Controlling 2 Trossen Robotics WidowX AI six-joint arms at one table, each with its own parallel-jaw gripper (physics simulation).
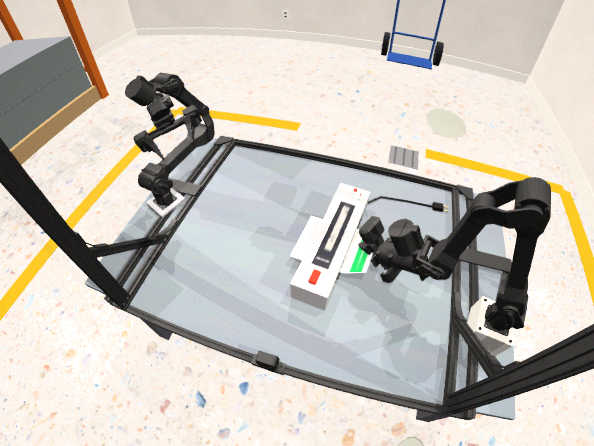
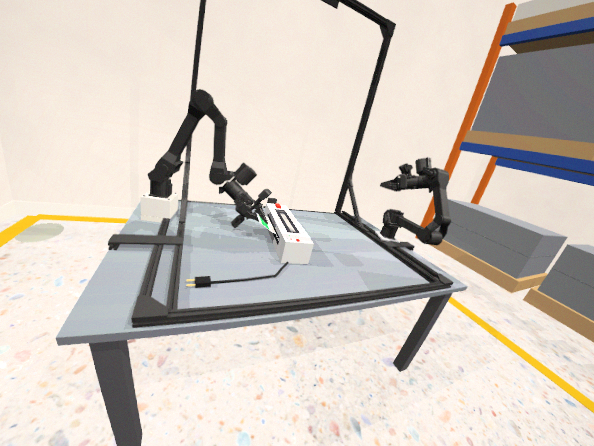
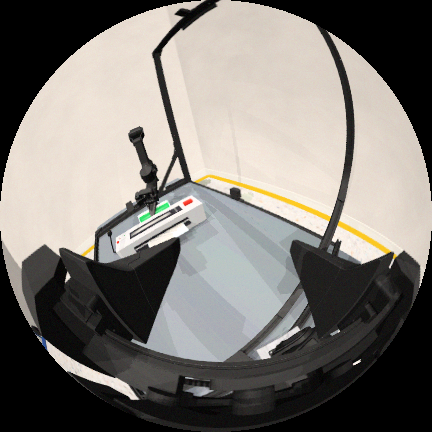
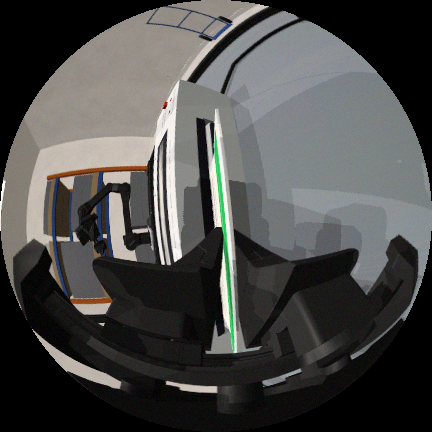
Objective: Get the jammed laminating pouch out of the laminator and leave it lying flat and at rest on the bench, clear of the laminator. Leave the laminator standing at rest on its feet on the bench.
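Frame: origin at the left arm's base, x right, y back, z down, level; centimetres.
Seen in the pictures: left gripper, fingertip midpoint: (image 1: 178, 151) (image 2: 380, 184) (image 3: 237, 245) (image 4: 97, 247); right gripper, fingertip midpoint: (image 1: 359, 244) (image 2: 267, 224) (image 3: 152, 218) (image 4: 222, 232); left arm's base at its link origin: (image 1: 165, 199) (image 2: 387, 236) (image 4: 149, 237); right arm's base at its link origin: (image 1: 497, 320) (image 2: 160, 194).
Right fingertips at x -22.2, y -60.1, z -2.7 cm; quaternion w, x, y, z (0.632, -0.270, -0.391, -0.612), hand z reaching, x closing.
Note:
Offsets run from my right fingertips to a thing's middle. "spot": to the spot under its first point. Level surfaces: height alone.
The white laminator (image 1: 311, 294) (image 2: 295, 253) (image 3: 197, 214) (image 4: 186, 150) stands upright on the bench; its feet do not show. The laminating pouch {spot: dx +5.5, dy -3.0, dz -1.2 cm} (image 1: 358, 261) (image 2: 264, 223) (image 3: 163, 208) (image 4: 220, 200), white with a green stripe, sticks out of the slot on the right arm's side. My right gripper (image 1: 368, 246) (image 2: 263, 216) (image 3: 152, 218) (image 4: 222, 232) is shut on the pouch's outer part, close beside the laminator. A white flat piece {spot: dx +7.2, dy +12.8, dz +1.6 cm} (image 1: 305, 241) sticks out on the opposite side. My left gripper (image 2: 384, 185) (image 3: 237, 245) is open and empty, raised far from the laminator.
A black power cord with a plug {spot: dx -32.8, dy -12.6, dz +4.1 cm} (image 1: 438, 206) (image 2: 202, 281) runs from the laminator's end over the bench {dz +5.6 cm} (image 1: 220, 250) (image 2: 350, 280). Black frame rails (image 1: 345, 162) (image 2: 300, 308) border the bench, and frame posts (image 1: 45, 220) (image 2: 370, 100) rise from it.

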